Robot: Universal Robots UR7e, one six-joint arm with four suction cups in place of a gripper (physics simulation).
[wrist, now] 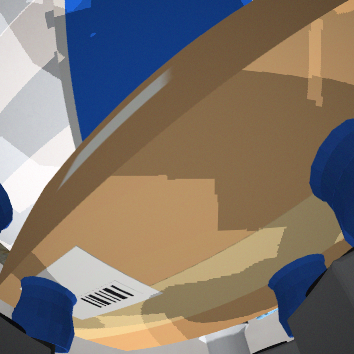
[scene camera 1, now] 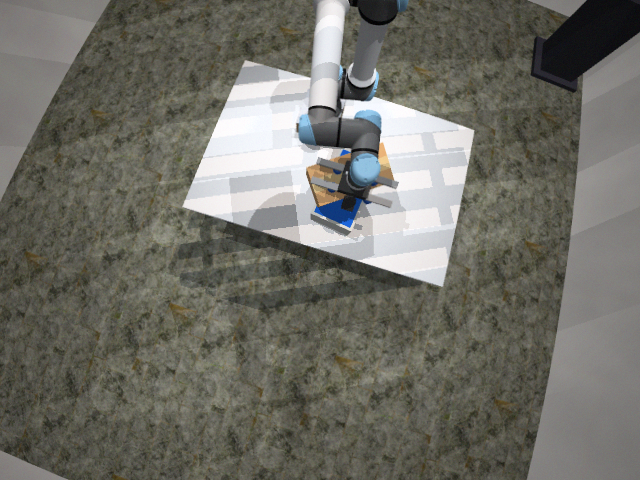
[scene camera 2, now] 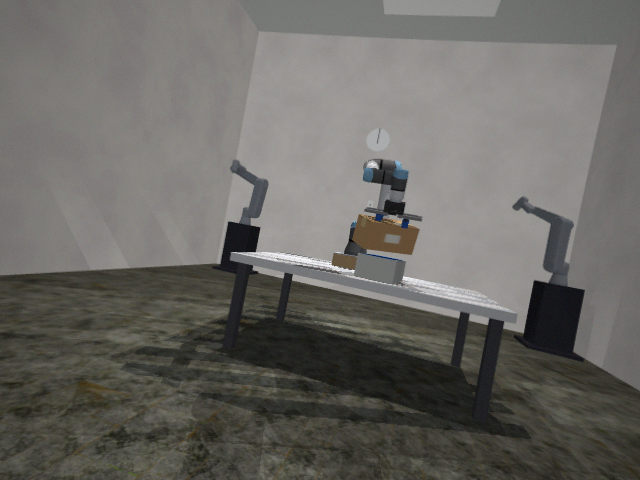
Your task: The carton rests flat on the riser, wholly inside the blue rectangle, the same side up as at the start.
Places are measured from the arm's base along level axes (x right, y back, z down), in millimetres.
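Pixels of known places: hand at its tool point: (wrist: 158, 245) (scene camera 2: 391, 224); arm's base at its link origin: (scene camera 2: 355, 255).
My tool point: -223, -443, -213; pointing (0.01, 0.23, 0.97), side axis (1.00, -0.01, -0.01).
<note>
Ahead of a thing's pixels: the offset from my tool point to its top centre, as dx, dy, dz. Level surfaces: height alone.
The brown carton (scene camera 1: 324, 197) (scene camera 2: 374, 237) (wrist: 165, 210) hangs under my suction gripper (scene camera 1: 354, 184) (scene camera 2: 392, 221) (wrist: 170, 235), whose blue cups sit on its top face. A gap shows between the carton and the grey riser @(+11, +58, +182) (scene camera 1: 330, 222) (scene camera 2: 377, 268) below it. The blue rectangle @(+11, +58, +182) (scene camera 1: 330, 212) (wrist: 125, 50) on the riser's top is partly hidden by the carton and the arm. Seen from above, the carton lies crosswise and turned relative to the rectangle. A white label with a barcode shows on its top in the wrist view, and a white label shows on its side in scene camera 2.
The riser stands on the white table @(dz +302) (scene camera 1: 248, 155) (scene camera 2: 444, 294). A low brown box (scene camera 2: 343, 259) sits on the table beside the riser, towards my arm's base. Two other grey arms on black pedestals (scene camera 2: 240, 245) (scene camera 2: 553, 317) stand on the floor beyond the table.
</note>
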